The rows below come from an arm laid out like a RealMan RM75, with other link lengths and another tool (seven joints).
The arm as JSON. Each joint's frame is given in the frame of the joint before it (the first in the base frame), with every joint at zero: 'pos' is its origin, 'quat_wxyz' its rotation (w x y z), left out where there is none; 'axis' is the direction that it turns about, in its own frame. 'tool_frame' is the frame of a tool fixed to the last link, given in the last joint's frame.
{
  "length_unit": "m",
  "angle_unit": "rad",
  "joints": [
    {
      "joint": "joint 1",
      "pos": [
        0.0,
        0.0,
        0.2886
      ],
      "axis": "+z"
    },
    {
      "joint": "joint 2",
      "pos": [
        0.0,
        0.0,
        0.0
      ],
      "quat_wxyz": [
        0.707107,
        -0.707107,
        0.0,
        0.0
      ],
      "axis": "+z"
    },
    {
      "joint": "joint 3",
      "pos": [
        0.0,
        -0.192,
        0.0
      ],
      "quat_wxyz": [
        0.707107,
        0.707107,
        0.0,
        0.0
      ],
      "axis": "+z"
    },
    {
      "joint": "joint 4",
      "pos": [
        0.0,
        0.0,
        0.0
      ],
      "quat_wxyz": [
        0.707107,
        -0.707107,
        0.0,
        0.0
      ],
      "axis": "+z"
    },
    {
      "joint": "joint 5",
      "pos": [
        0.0,
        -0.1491,
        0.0
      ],
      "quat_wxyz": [
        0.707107,
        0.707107,
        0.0,
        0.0
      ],
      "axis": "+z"
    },
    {
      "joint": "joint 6",
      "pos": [
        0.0,
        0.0,
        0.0
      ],
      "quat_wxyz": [
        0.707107,
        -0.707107,
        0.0,
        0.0
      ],
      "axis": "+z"
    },
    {
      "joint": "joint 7",
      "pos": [
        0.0,
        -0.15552,
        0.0
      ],
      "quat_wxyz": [
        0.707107,
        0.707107,
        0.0,
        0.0
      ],
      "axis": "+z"
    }
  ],
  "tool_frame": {
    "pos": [
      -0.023,
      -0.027,
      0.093
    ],
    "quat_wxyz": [
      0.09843,
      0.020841,
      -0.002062,
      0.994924
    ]
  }
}
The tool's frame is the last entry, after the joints.
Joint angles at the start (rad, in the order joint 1, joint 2, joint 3, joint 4, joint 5, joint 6, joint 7):
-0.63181, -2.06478, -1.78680, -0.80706, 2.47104, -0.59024, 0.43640
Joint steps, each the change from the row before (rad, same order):
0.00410, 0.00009, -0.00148, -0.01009, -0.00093, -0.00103, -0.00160
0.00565, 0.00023, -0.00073, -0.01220, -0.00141, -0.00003, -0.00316
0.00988, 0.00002, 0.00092, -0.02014, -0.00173, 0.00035, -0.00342
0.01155, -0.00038, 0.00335, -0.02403, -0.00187, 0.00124, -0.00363
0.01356, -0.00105, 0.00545, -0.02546, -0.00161, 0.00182, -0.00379
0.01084, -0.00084, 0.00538, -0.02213, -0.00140, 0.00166, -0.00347
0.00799, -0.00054, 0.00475, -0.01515, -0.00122, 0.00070, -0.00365
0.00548, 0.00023, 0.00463, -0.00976, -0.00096, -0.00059, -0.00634
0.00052, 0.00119, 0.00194, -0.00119, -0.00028, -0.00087, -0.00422
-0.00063, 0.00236, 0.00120, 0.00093, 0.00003, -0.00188, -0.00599
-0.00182, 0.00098, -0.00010, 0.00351, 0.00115, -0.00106, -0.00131
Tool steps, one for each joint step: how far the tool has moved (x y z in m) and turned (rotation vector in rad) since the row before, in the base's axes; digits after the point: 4 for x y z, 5 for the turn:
0.0011, 0.0009, 0.0014, 0.00583, -0.00374, -0.00225
0.0012, 0.0010, 0.0017, 0.00789, -0.00491, -0.00214
0.0020, 0.0013, 0.0026, 0.01102, -0.00541, -0.00547
0.0027, 0.0015, 0.0027, 0.01185, -0.00509, -0.00851
0.0026, 0.0010, 0.0024, 0.01114, -0.00460, -0.00893
0.0028, 0.0010, 0.0020, 0.00929, -0.00382, -0.00897
0.0018, 0.0003, 0.0011, 0.00549, -0.00333, -0.00511
0.0010, -0.0002, 0.0004, 0.00273, -0.00407, -0.00081
0.0000, -0.0001, 0.0000, 0.00009, -0.00158, 0.00157
-0.0006, -0.0002, 0.0002, -0.00029, -0.00176, 0.00405
-0.0007, -0.0002, -0.0002, -0.00186, 0.00125, 0.00232

